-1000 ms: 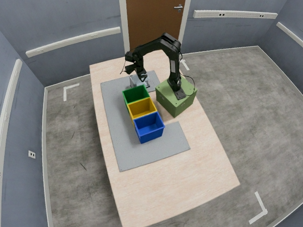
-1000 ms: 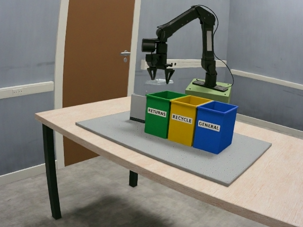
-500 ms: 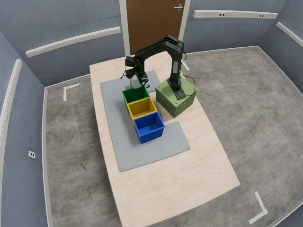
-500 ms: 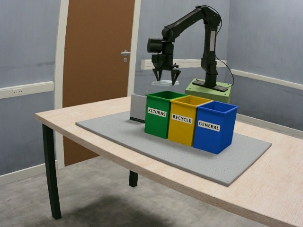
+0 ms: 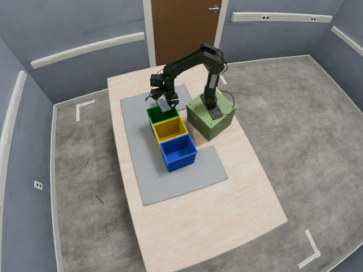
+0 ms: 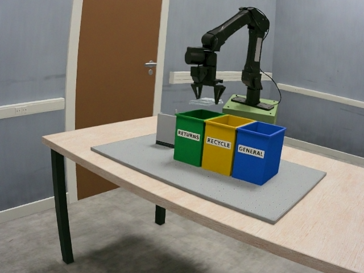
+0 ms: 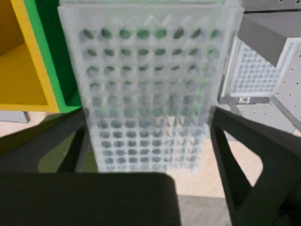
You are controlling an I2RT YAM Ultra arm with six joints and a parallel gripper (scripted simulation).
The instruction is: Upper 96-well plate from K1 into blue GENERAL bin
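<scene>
Now: the blue general bin 280 mm to the left of my hand, 140 mm below it and 50 mm ahead of it. The rest, counted from my hand: clear 96-well plate 10 mm below; yellow recycle bin 150 mm to the left, 140 mm below, 60 mm ahead; green returns bin 140 mm below, 60 mm ahead, 20 mm to the left.
</scene>
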